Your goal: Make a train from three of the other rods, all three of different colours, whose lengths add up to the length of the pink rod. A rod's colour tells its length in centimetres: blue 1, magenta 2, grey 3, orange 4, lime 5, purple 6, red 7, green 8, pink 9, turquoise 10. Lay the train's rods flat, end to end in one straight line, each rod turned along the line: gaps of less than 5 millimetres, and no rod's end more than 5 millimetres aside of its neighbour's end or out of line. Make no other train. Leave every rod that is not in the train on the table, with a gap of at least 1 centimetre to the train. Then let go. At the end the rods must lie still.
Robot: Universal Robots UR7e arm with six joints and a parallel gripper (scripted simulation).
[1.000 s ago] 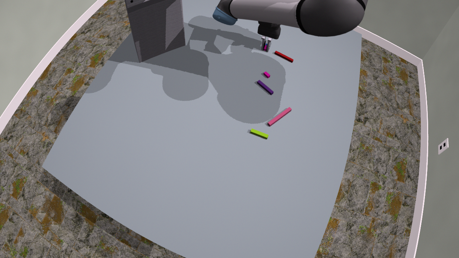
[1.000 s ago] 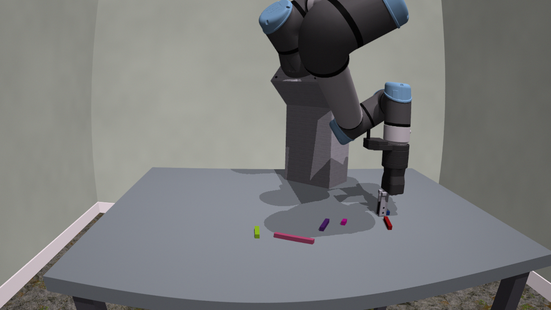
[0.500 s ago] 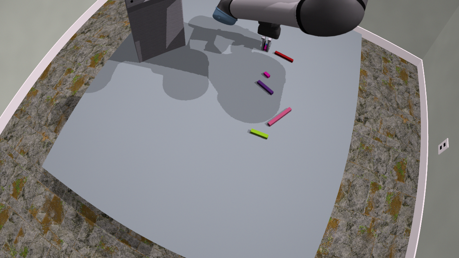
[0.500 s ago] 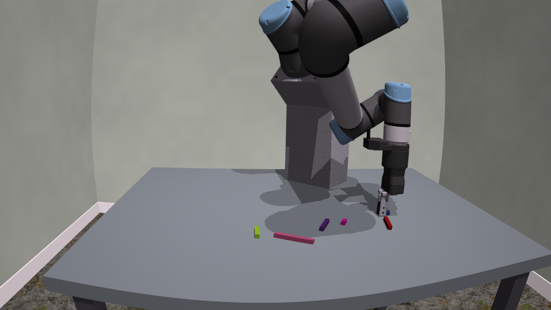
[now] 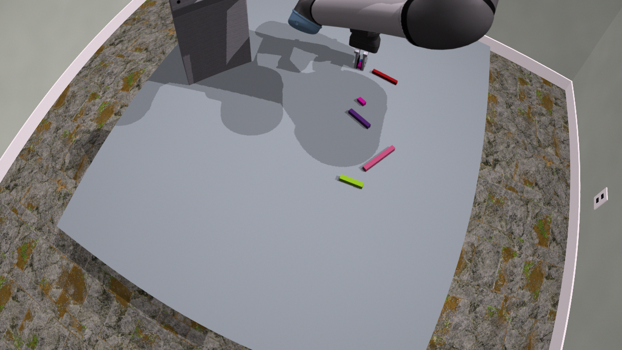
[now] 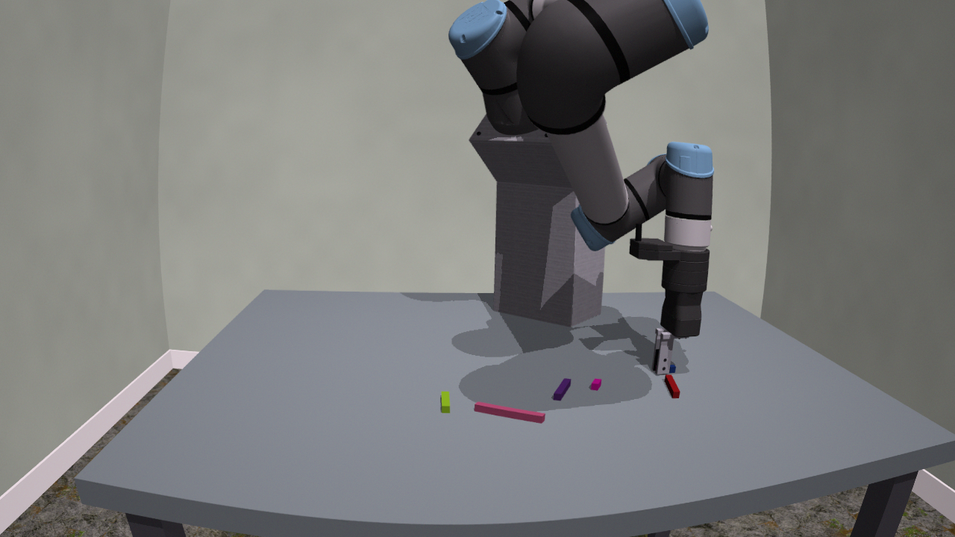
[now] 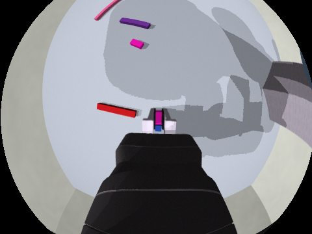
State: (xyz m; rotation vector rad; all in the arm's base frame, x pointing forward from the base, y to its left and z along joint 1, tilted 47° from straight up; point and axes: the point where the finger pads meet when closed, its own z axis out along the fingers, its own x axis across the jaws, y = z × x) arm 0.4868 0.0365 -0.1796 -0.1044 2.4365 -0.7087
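Now: the small blue rod 2 cm to the left of my hand and 2 cm below it. Also, from my hand: purple rod 17 cm to the right, 3 cm ahead, 2 cm below; red rod 7 cm ahead, 2 cm to the right, 2 cm below; pink rod 26 cm to the right, 9 cm ahead, 2 cm below.
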